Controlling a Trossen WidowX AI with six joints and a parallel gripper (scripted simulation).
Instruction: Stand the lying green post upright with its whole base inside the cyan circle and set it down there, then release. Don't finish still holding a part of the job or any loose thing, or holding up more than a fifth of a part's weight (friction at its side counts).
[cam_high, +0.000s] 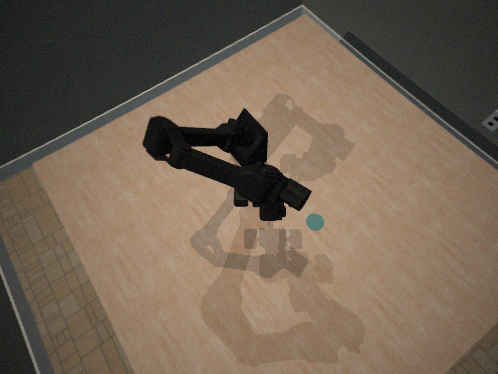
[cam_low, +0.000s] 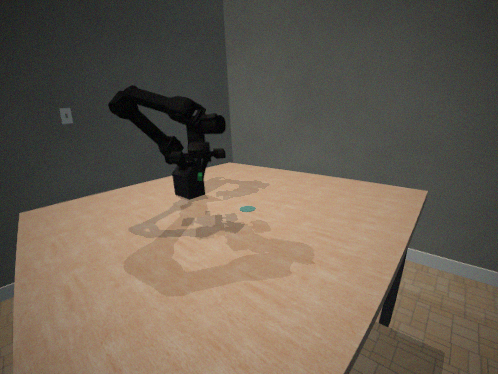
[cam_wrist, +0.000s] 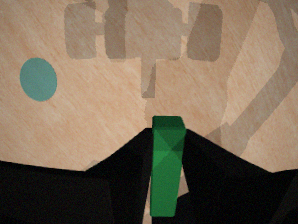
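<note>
Right now the green post is 30 mm below my hand, 20 mm behind it and 10 mm to the left of it. Round my hand: cyan circle: 160 mm below, 130 mm to the left, 100 mm ahead.
</note>
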